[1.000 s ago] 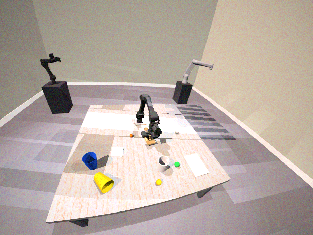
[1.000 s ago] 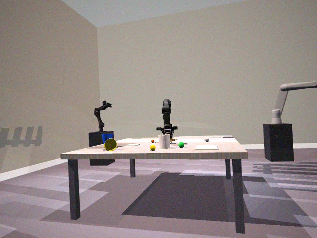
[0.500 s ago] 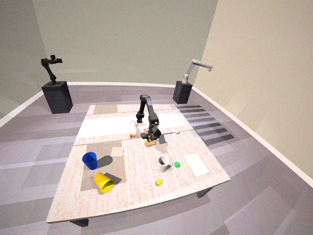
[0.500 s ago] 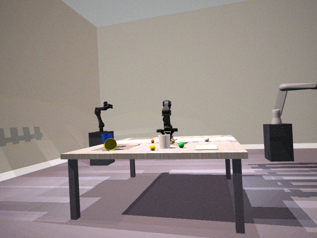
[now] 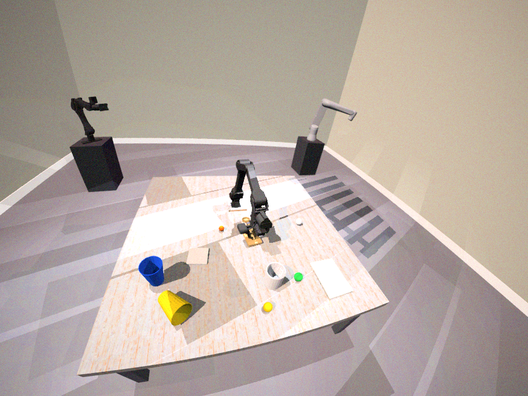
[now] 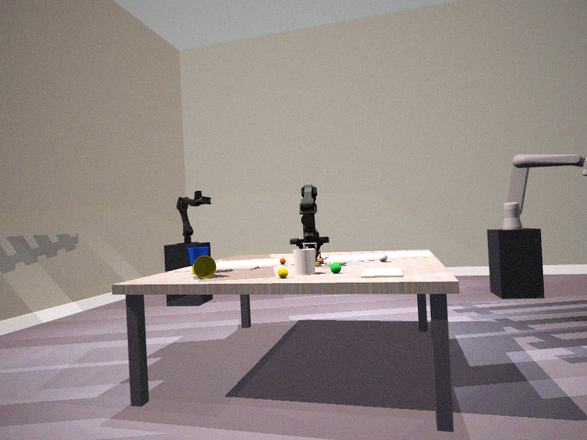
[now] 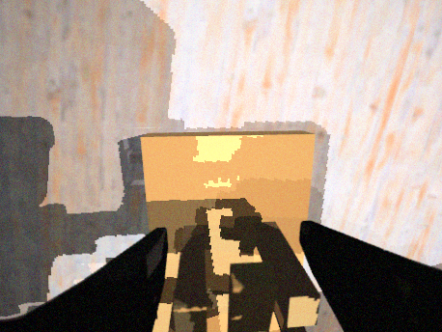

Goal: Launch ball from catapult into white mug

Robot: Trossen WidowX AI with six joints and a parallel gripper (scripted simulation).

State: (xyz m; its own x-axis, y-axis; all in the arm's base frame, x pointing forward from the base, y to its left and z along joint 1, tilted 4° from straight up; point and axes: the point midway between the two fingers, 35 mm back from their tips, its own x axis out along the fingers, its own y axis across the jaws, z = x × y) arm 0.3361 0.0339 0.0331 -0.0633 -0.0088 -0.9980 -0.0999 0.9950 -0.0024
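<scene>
My gripper tip is 160 mm to the left of the orange ball, 120 mm past it and 20 mm above it. Also, from my gripper tip: white mug 280 mm ahead, 20 mm to the left, 10 mm below; wooden catapult 70 mm behind, 20 mm above, 10 mm to the left; green ball 290 mm ahead, 150 mm to the left, 10 mm below.
</scene>
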